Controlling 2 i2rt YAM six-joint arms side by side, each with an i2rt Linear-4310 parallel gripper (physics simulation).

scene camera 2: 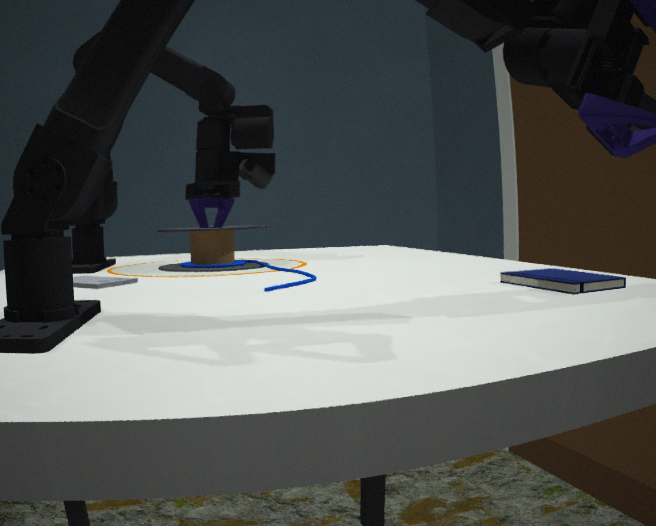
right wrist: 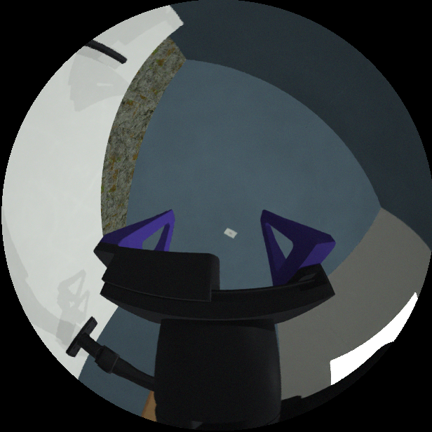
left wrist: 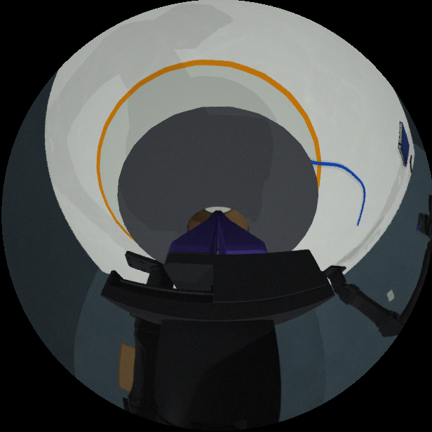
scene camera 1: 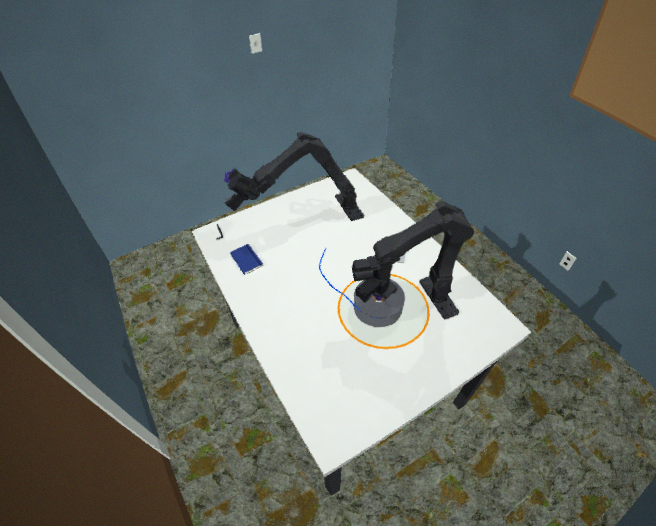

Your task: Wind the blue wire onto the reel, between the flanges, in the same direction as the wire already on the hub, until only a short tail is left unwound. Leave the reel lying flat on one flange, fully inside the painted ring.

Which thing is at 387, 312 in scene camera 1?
A reel.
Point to a reel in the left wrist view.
222, 156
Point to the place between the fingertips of the right gripper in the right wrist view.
217, 214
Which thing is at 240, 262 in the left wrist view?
The left gripper.
